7 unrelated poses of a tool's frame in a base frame.
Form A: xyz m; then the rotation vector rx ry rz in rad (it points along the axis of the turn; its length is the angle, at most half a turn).
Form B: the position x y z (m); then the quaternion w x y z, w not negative. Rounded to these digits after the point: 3 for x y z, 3 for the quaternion.
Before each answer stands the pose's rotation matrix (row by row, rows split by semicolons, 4 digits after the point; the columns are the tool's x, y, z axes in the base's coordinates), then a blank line. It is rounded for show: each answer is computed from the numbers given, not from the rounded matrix.
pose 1, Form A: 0.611 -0.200 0.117 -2.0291 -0.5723 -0.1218
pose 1, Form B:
0.8837 0.4439 -0.1483; 0.3451 -0.4037 0.8473; 0.3163 -0.8000 -0.5099

0.611 -0.200 0.117 0.492 -0.836 -0.236 -0.050
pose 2, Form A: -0.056 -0.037 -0.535 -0.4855 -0.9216 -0.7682
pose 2, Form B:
0.3753 0.7652 -0.5231; -0.3768 0.6416 0.6681; 0.8469 -0.0536 0.5291

-0.056 -0.037 -0.535 0.798 -0.226 -0.429 -0.358
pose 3, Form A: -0.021 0.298 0.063 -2.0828 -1.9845 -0.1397
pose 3, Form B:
0.0620 0.9921 -0.1091; 0.9670 -0.0327 0.2525; 0.2470 -0.1211 -0.9614

-0.021 0.298 0.063 0.130 -0.717 -0.683 -0.048
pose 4, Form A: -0.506 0.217 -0.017 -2.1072 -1.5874 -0.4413
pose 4, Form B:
0.2818 0.9593 -0.0210; 0.8108 -0.2263 0.5398; 0.5131 -0.1691 -0.8415

-0.506 0.217 -0.017 0.231 -0.766 -0.577 -0.161
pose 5, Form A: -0.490 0.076 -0.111 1.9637 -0.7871 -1.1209
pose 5, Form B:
0.4327 -0.1492 -0.8891; -0.7857 -0.5461 -0.2907; -0.4422 0.8243 -0.3535

-0.490 0.076 -0.111 0.365 0.764 -0.306 -0.436
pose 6, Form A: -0.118 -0.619 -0.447 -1.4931 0.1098 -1.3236
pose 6, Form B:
0.3751 0.5447 0.7501; -0.6608 -0.4104 0.6284; 0.6501 -0.7314 0.2060

-0.118 -0.619 -0.447 0.541 -0.628 0.046 -0.557
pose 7, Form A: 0.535 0.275 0.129 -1.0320 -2.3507 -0.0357
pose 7, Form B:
-0.5425 0.6846 -0.4869; 0.6695 0.7024 0.2417; 0.5075 -0.1949 -0.8393

0.535 0.275 0.129 0.283 -0.386 -0.878 -0.013
